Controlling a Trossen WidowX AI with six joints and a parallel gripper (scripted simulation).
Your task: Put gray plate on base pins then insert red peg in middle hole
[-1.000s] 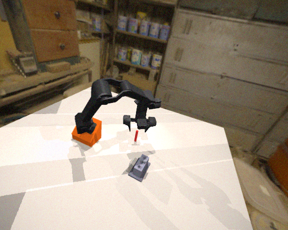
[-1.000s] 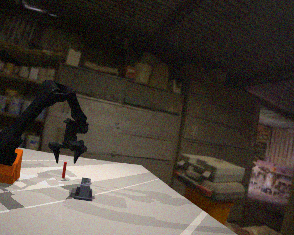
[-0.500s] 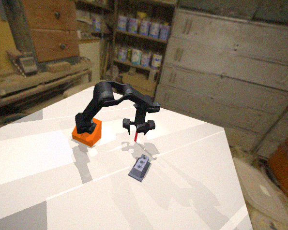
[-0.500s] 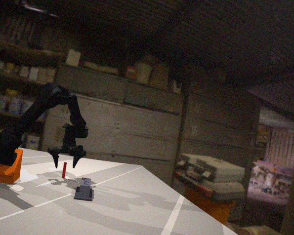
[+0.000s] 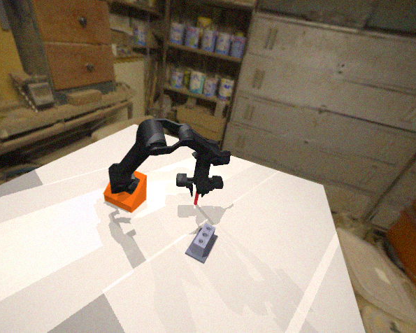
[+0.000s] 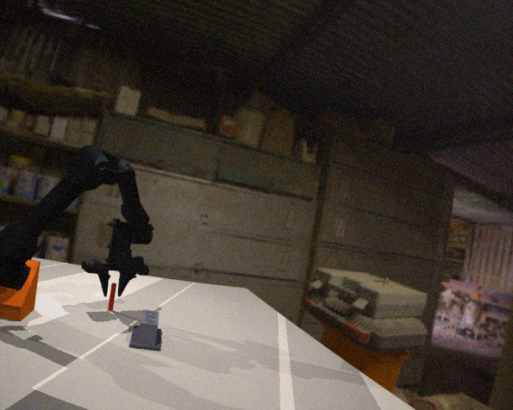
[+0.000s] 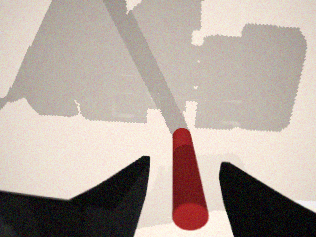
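The gray plate is 12 cm ahead of my gripper tip and 17 cm to the right of it. From my gripper tip the other things lie so: red peg (right at my gripper tip); base (11 cm ahead, 17 cm to the right, 3 cm below).
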